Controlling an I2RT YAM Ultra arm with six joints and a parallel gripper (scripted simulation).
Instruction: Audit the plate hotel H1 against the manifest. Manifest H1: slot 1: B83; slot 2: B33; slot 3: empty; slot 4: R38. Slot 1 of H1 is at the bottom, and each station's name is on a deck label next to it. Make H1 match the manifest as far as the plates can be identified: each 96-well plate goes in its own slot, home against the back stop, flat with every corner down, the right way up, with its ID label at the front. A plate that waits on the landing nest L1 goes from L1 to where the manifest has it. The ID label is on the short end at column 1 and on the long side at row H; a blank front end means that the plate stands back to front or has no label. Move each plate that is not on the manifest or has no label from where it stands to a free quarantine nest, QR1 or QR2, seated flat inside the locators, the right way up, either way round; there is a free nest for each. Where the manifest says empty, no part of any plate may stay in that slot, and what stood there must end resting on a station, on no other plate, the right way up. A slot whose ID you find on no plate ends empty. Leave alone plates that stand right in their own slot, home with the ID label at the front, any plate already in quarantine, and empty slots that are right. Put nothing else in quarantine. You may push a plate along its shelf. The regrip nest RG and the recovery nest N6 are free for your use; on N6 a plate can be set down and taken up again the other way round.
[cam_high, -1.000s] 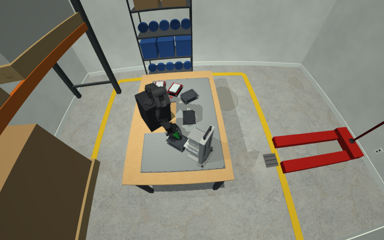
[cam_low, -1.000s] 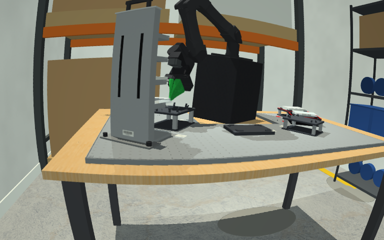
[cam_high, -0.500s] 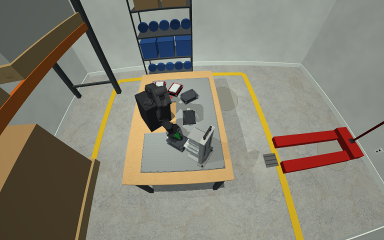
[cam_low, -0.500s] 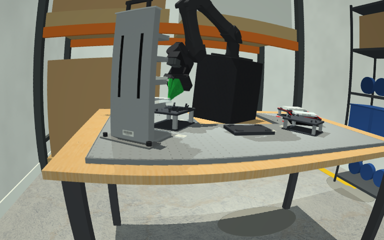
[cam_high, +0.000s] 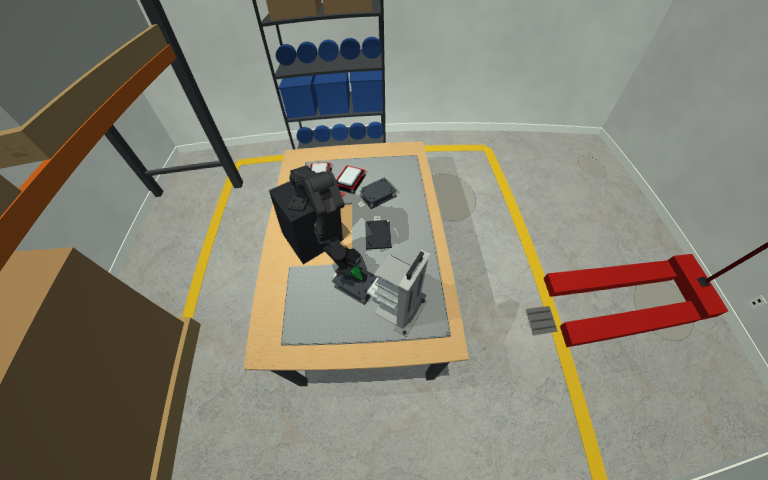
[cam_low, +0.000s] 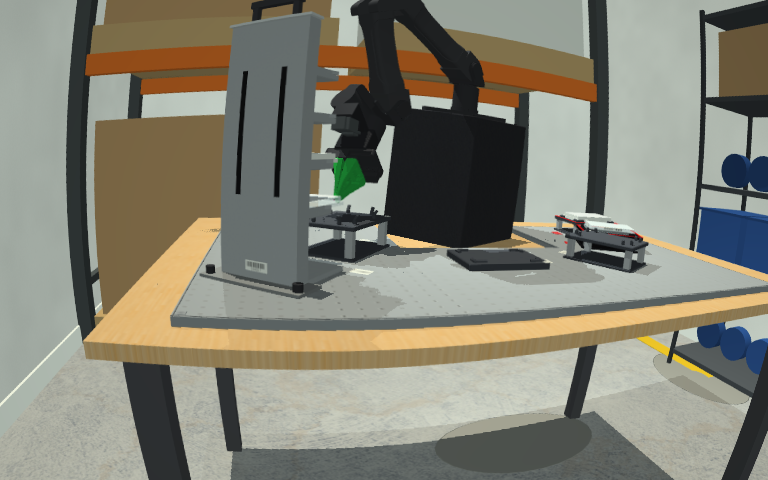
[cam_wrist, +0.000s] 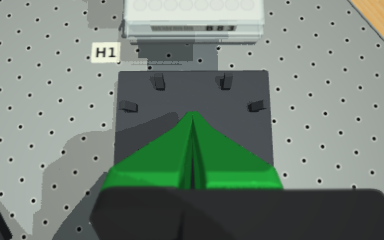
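The dark regrip nest is 3 cm behind my hand, 1 cm to the left of it and 5 cm below it. The rest, counted from my hand: RG label: 12 cm behind, 5 cm to the left, 10 cm below; grey plate hotel H1: 21 cm ahead, 9 cm to the right, 9 cm above; H1 deck label: 13 cm ahead, 5 cm to the left, 10 cm below.
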